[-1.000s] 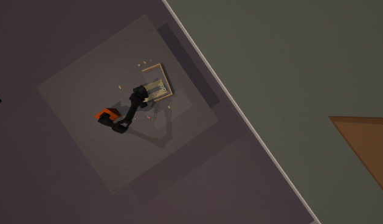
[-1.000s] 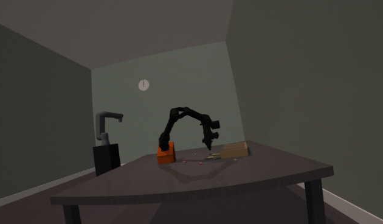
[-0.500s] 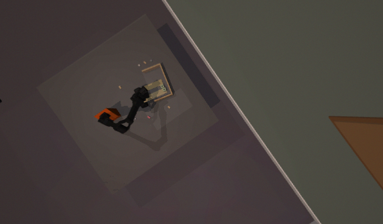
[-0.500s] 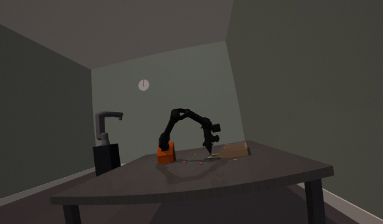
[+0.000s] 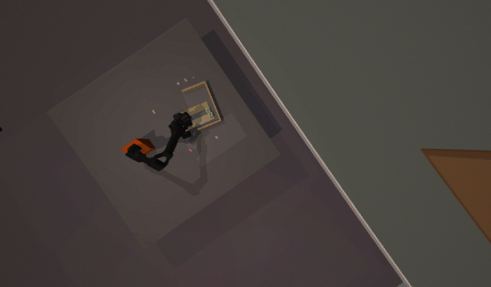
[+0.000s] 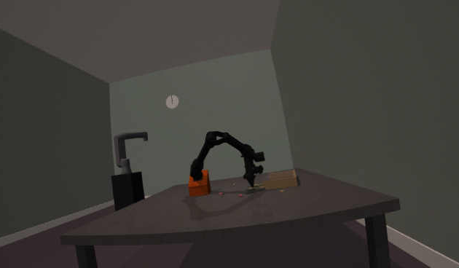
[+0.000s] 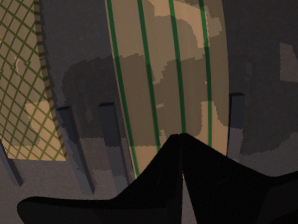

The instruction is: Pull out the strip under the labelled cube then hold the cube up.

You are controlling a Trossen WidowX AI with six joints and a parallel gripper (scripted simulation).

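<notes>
Right now the striped strip is 100 mm ahead of my gripper tip, 30 mm to the right of it and 10 mm below it.
</notes>
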